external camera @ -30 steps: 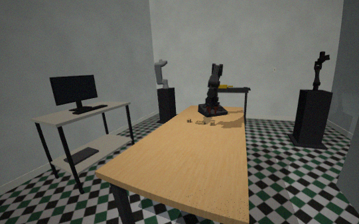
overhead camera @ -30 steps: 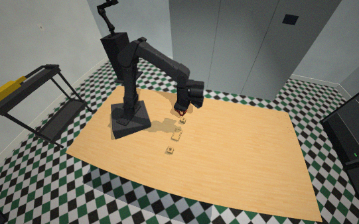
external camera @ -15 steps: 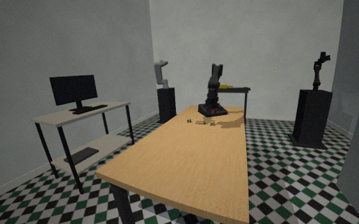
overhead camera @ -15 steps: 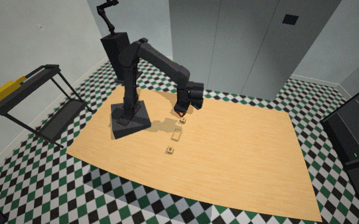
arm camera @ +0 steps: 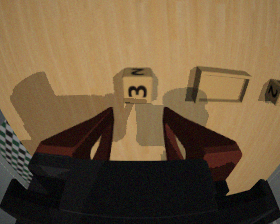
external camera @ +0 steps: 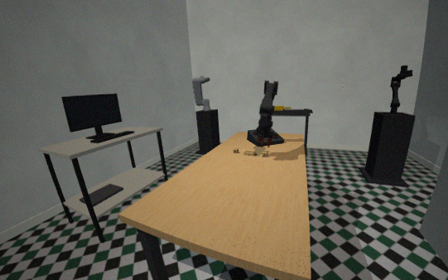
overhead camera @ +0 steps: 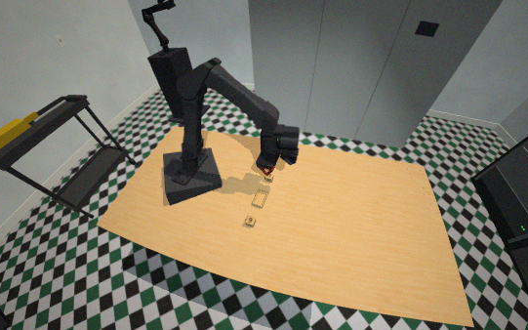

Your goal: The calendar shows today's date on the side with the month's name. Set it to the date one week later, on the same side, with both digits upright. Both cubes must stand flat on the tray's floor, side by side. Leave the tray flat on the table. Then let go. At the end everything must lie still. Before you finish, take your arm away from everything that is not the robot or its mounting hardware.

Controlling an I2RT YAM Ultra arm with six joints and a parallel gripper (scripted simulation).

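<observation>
Now: hand 10 cm to the left of the wooden tray, 6 cm above it and 1 cm past it. Also, from my hand: wooden cube (21 cm to the right, 5 cm below, 1 cm behind).
</observation>
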